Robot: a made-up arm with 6 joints.
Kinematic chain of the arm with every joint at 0, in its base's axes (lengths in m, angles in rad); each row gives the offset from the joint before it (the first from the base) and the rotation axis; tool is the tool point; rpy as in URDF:
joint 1: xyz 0 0 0.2 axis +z
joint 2: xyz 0 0 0 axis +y
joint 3: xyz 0.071 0 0.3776 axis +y
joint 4: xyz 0.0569 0 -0.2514 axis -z
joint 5: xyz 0 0 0 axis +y
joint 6: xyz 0.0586 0 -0.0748 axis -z
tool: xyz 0 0 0 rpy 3.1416 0 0
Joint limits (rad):
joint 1: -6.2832..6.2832
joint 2: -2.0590..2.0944
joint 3: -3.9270..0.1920
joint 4: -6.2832..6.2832
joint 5: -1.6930..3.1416
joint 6: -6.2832..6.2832
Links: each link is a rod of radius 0.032 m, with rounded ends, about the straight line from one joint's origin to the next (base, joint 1, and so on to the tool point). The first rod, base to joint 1, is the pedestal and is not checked.
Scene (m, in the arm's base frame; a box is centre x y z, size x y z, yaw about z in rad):
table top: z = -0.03
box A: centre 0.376 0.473 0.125 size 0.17 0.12 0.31 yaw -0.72
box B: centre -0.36 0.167 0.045 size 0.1 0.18 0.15 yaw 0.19
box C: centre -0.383 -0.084 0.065 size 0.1 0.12 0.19 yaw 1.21
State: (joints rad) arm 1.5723 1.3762 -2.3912 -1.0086 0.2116 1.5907
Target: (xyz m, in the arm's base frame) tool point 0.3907 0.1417 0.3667
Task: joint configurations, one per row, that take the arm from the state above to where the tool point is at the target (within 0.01 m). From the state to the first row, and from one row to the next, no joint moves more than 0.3 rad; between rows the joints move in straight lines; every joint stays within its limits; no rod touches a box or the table.
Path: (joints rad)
1: 1.4017 1.1027 -2.3579 -0.8457 0.1134 1.5293
2: 1.2312 0.8291 -2.3246 -0.6828 0.0153 1.4680
3: 1.0606 0.5556 -2.2913 -0.5199 -0.0829 1.4066
4: 0.8901 0.2821 -2.2579 -0.3569 -0.1810 1.3453
5: 0.7839 0.2550 -1.9999 -0.4844 -0.0003 1.3944
6: 0.6777 0.2279 -1.7419 -0.6119 0.1804 1.4435
7: 0.5715 0.2008 -1.4839 -0.7393 0.3611 1.4925
8: 0.4653 0.1737 -1.2258 -0.8668 0.5419 1.5416
9: 0.3590 0.1466 -0.9678 -0.9943 0.7226 1.5907

